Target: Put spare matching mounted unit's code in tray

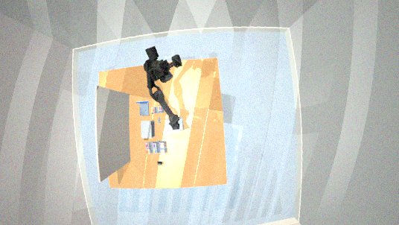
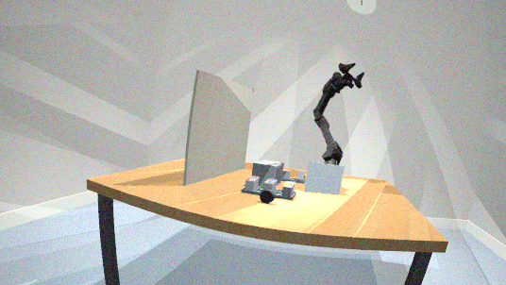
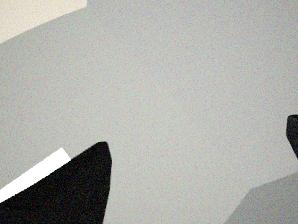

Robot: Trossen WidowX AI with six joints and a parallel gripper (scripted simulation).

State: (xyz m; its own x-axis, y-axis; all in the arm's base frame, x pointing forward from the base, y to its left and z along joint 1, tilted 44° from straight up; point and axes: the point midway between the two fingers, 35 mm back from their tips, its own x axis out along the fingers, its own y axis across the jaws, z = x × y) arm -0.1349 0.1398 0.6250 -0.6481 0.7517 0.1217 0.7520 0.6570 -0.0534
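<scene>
The grey spare block is 62 cm below my gripper tip, 48 cm to the left of it and 32 cm ahead of it. Round my gripper tip: blue-rimmed tray 66 cm below, 46 cm ahead, 11 cm to the left; then mounted unit 61 cm below, 43 cm ahead, 32 cm to the left; then grey panel 66 cm ahead, 44 cm below, 27 cm to the left.
</scene>
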